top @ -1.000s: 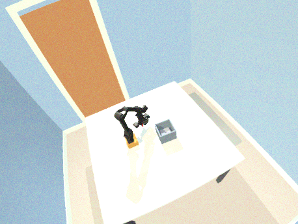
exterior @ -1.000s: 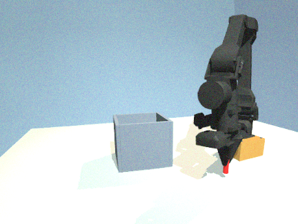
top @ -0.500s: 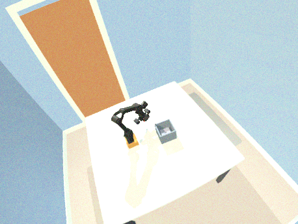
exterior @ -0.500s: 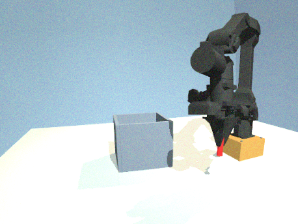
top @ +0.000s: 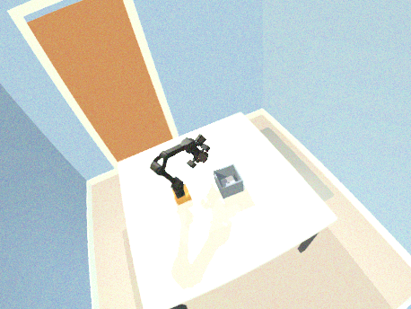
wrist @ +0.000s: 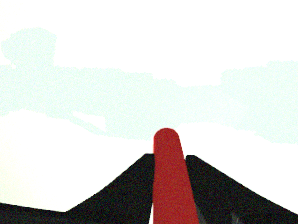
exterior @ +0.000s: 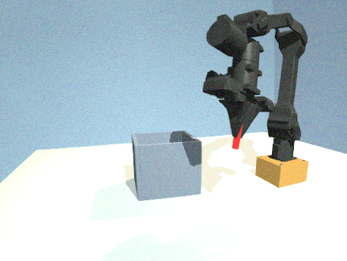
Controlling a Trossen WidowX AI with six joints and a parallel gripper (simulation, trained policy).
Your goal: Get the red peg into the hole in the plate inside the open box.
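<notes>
The plate lies 20 cm to the right of my gripper tip, 12 cm below it and 9 cm ahead of it. From my gripper tip the other things lie so: red peg: 2 cm above.
</notes>
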